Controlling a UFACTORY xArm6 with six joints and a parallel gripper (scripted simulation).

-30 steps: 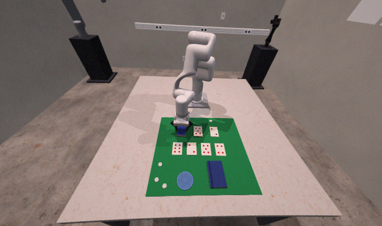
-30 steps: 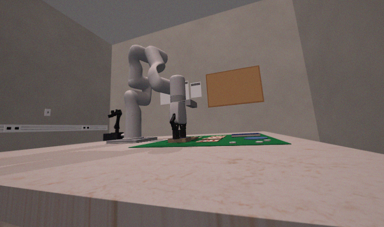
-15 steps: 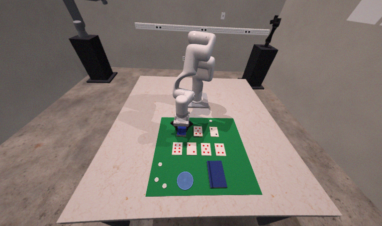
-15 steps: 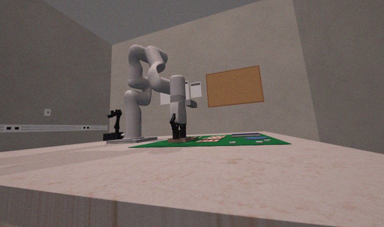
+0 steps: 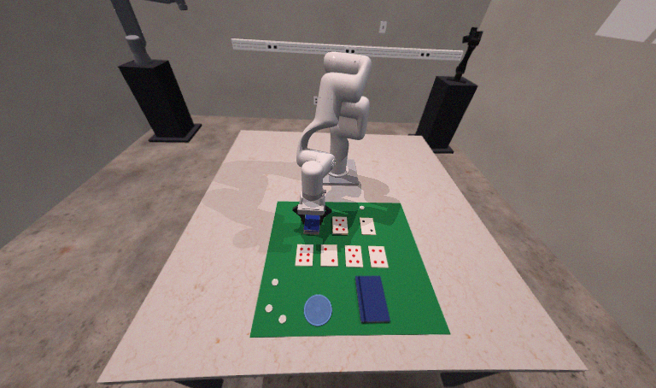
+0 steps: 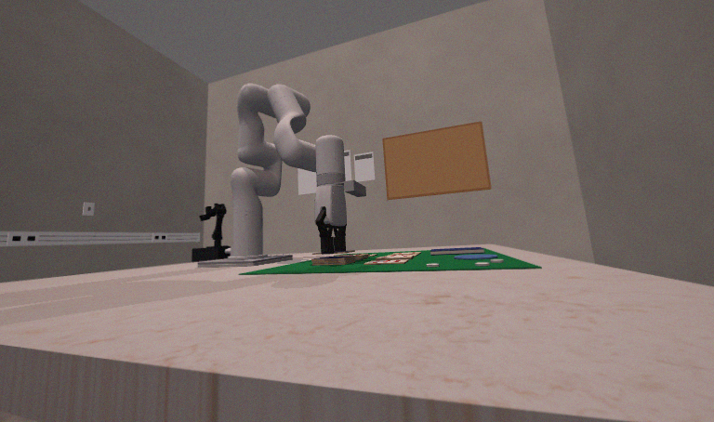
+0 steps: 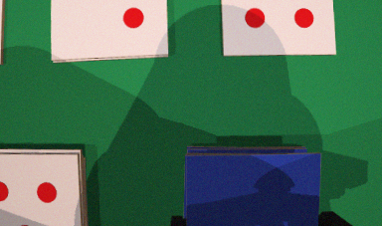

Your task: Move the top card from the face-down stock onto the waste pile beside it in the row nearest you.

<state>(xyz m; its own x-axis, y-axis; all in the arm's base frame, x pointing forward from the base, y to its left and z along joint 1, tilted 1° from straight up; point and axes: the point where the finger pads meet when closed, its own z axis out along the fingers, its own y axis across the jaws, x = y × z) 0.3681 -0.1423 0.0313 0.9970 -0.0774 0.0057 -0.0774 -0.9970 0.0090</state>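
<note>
The green mat is 13 cm to the left of my hand, 13 cm ahead of it and 5 cm below it. Also, from my hand: blue box (30 cm ahead, 19 cm to the left, 4 cm below).
</note>
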